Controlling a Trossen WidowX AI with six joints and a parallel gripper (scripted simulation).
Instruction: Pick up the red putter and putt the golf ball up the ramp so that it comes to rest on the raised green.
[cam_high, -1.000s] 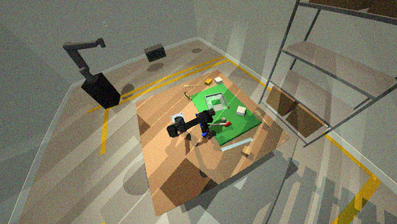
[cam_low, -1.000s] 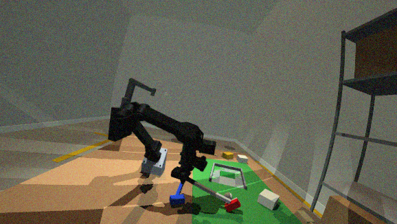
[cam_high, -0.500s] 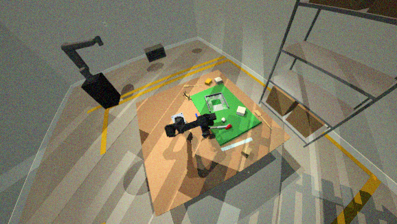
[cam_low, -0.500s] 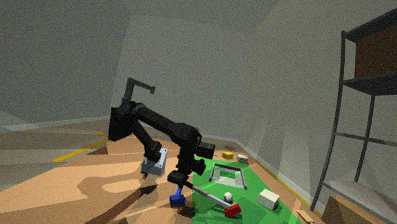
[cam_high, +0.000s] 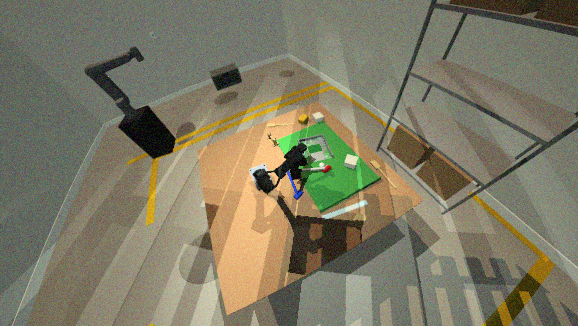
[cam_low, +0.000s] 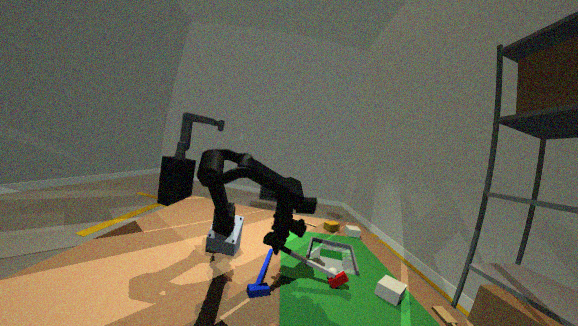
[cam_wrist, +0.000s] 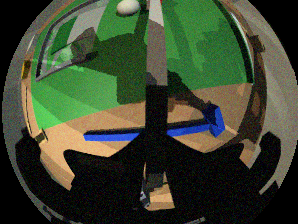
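Right now my gripper tip is 6 cm above the blue putter, 3 cm past it and 2 cm to the left of it. Round my gripper tip: white golf ball: 21 cm ahead, 5 cm below, 3 cm to the left; green mat: 25 cm ahead, 11 cm to the left, 7 cm below; yellow block: 58 cm to the left, 26 cm ahead, 5 cm below.
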